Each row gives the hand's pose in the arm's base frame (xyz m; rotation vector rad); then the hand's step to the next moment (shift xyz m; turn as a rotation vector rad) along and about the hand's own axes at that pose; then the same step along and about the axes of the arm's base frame.
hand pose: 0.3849 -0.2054 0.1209 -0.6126 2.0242 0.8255
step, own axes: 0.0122 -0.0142 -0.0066 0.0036 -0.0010 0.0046
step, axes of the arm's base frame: -0.0003 -0.0157 -0.0121 0.0012 0.0023 -0.0053
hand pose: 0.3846 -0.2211 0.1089 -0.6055 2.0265 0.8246
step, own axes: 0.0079 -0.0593 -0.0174 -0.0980 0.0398 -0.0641
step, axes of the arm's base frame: 0.0264 -0.0532 -0.0187 -0.0086 -0.0096 0.1230
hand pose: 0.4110 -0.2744 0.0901 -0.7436 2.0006 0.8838
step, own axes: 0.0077 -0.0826 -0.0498 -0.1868 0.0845 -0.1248
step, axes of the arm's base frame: 0.0364 -0.0889 -0.0113 -0.0240 -0.0154 0.2383
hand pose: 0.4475 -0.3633 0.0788 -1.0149 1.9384 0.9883
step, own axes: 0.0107 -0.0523 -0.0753 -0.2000 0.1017 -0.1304
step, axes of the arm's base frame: 0.0227 -0.0890 0.0090 -0.0347 -0.0093 0.2570
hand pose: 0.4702 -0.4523 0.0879 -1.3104 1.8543 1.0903
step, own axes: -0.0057 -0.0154 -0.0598 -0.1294 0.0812 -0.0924
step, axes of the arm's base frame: 0.0151 -0.0528 0.0288 -0.0372 -0.0105 0.1743
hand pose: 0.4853 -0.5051 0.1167 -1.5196 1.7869 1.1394
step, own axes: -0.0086 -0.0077 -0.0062 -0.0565 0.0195 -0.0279
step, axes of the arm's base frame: 0.0102 -0.0009 0.0082 -0.0024 0.0059 0.0657
